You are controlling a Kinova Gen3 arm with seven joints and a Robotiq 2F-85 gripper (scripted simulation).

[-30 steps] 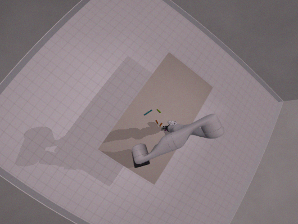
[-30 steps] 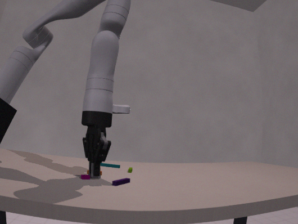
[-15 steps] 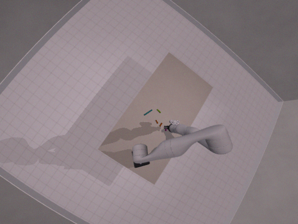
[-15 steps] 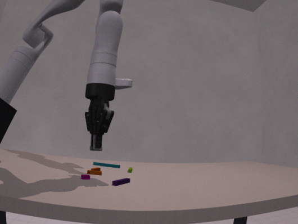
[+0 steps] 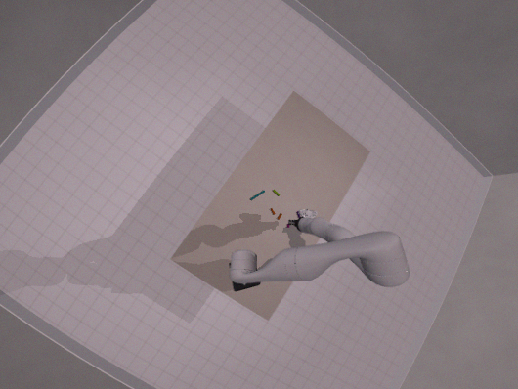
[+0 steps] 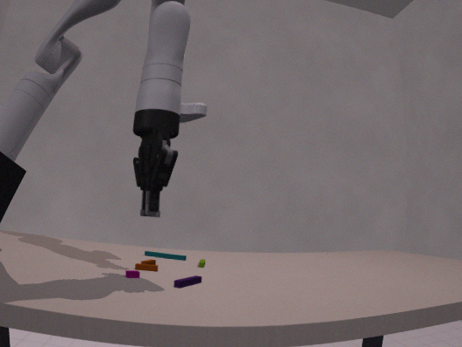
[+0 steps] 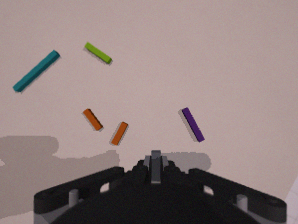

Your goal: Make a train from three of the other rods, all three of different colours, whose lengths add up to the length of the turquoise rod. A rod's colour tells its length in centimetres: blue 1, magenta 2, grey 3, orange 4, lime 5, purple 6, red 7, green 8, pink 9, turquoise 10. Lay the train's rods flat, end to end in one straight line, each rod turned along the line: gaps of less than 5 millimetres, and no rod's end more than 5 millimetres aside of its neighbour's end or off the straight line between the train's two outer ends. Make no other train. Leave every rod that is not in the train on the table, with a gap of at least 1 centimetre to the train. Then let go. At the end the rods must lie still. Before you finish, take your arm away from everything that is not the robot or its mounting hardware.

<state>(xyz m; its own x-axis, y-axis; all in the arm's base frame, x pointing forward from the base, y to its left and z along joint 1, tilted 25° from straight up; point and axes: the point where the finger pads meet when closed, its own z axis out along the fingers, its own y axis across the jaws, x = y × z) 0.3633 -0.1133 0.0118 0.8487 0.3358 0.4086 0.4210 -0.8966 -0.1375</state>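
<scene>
Now: the grey rod 20 mm below my hand. The rest, counted from my hand: lime rod 100 mm ahead, 160 mm to the left, 110 mm below; purple rod 60 mm ahead, 40 mm to the right, 110 mm below; magenta rod 20 mm behind, 10 mm to the right, 110 mm below.
</scene>
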